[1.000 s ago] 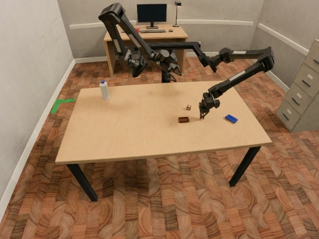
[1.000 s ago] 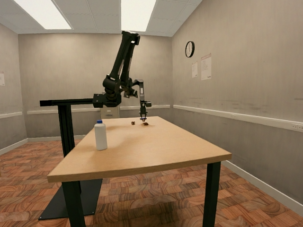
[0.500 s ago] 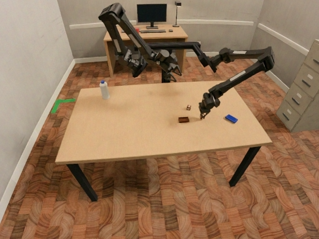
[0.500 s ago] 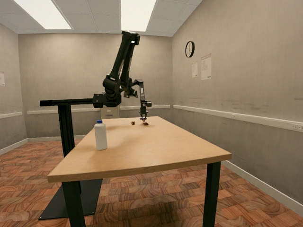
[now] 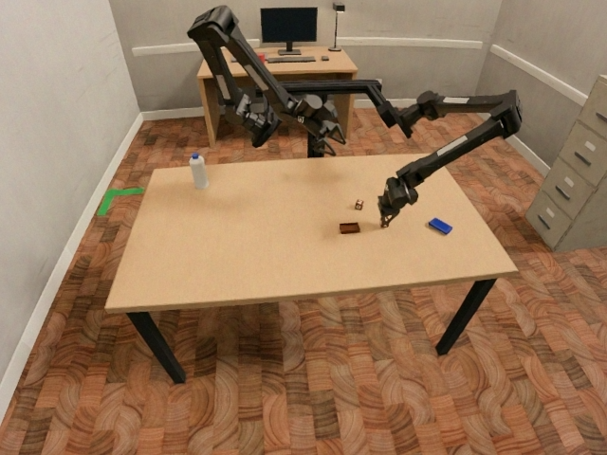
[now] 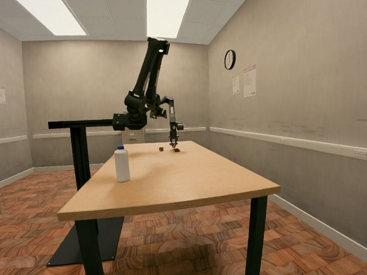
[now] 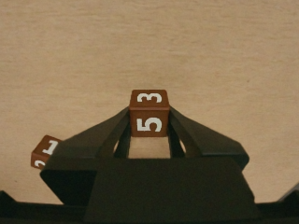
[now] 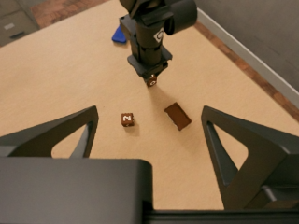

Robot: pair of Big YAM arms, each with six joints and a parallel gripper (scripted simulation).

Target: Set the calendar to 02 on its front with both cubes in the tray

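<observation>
My left hand is 140 mm to the left of the brown calendar tray and 20 mm above it. The rest, counted from my left hand: flat blue block: 230 mm to the left, 40 mm ahead, 20 mm below.
</observation>
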